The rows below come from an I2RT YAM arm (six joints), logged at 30 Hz.
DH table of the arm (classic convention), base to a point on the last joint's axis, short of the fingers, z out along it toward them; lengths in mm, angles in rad. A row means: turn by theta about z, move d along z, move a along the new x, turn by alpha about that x. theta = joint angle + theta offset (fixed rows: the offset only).
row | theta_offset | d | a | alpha
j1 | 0 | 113.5 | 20 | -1.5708
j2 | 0 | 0 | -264 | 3.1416
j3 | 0.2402 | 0 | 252.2 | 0
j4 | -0.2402 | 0 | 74 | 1.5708
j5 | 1.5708 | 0 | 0 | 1.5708
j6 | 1.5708 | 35.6 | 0 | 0
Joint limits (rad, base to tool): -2.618..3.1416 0..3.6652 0..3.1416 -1.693..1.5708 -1.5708..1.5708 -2.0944..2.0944
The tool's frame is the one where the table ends.
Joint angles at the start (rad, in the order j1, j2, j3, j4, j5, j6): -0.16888, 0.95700, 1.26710, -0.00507, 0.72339, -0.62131
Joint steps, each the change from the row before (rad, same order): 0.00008, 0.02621, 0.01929, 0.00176, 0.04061, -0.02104; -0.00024, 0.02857, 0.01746, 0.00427, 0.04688, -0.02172; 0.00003, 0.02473, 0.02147, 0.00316, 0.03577, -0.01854; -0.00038, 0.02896, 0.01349, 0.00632, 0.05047, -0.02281; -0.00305, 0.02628, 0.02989, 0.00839, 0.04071, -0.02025; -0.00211, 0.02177, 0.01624, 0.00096, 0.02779, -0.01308
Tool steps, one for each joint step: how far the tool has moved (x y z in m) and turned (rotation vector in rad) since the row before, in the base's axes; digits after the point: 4 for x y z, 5 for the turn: 0.0056, -0.0020, 0.0016, 0.00061, 0.01958, -0.04330; 0.0065, -0.0024, 0.0007, 0.00279, 0.02208, -0.04955; 0.0049, -0.0017, 0.0024, 0.00067, 0.01385, -0.03783; 0.0072, -0.0025, -0.0008, 0.00476, 0.02618, -0.05294; 0.0038, -0.0022, 0.0048, 0.00053, 0.00405, -0.04558; 0.0049, -0.0019, 0.0007, 0.00339, 0.01486, -0.03091
